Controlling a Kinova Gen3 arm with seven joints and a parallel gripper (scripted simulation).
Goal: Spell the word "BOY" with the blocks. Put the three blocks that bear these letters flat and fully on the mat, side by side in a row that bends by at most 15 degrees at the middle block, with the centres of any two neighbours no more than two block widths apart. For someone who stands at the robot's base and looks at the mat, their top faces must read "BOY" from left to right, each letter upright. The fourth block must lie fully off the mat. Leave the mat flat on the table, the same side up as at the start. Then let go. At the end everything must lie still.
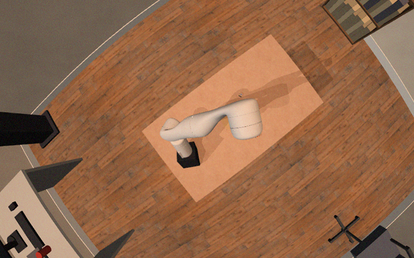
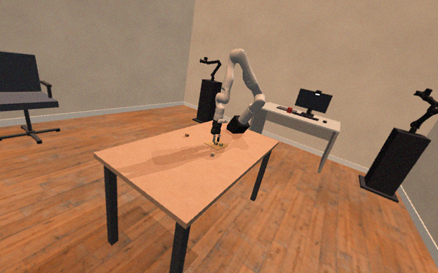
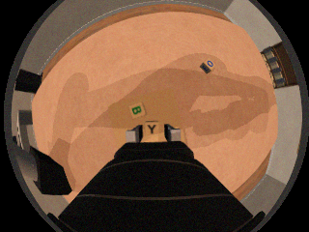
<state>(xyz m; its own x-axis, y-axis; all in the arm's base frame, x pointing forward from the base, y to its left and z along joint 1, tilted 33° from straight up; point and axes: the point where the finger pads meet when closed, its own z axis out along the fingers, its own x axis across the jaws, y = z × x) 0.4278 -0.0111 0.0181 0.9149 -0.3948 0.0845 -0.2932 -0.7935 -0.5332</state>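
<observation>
My hand is 40 mm above the mat and 10 mm past it.
</observation>
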